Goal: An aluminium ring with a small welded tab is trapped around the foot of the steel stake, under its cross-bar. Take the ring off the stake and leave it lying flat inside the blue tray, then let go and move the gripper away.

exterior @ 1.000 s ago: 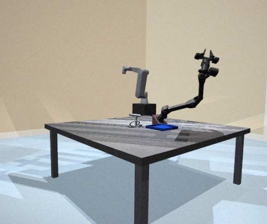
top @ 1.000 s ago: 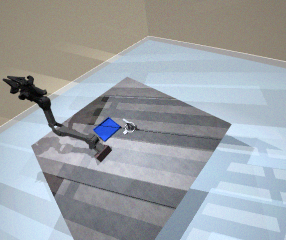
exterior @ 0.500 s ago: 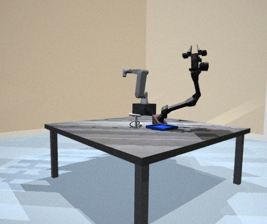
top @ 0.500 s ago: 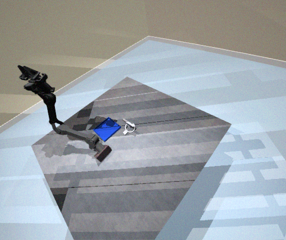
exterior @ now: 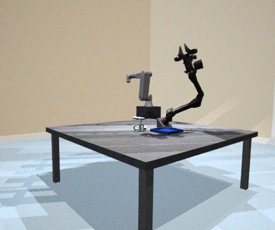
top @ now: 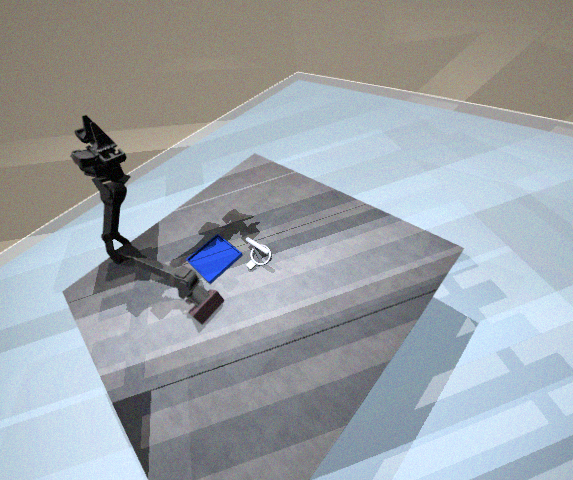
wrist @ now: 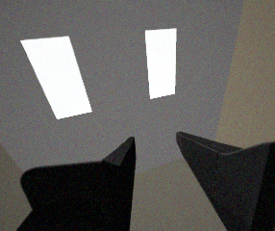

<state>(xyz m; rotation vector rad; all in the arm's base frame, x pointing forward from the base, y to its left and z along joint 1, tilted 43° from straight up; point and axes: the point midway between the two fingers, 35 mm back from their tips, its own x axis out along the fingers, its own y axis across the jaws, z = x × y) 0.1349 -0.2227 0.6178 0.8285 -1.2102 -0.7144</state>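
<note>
Right now the aluminium ring is 66 cm below my gripper tip, 28 cm to the right of it and 18 cm ahead of it. The rest, counted from my gripper tip: blue tray: 68 cm below, 9 cm to the right, 6 cm ahead.
</note>
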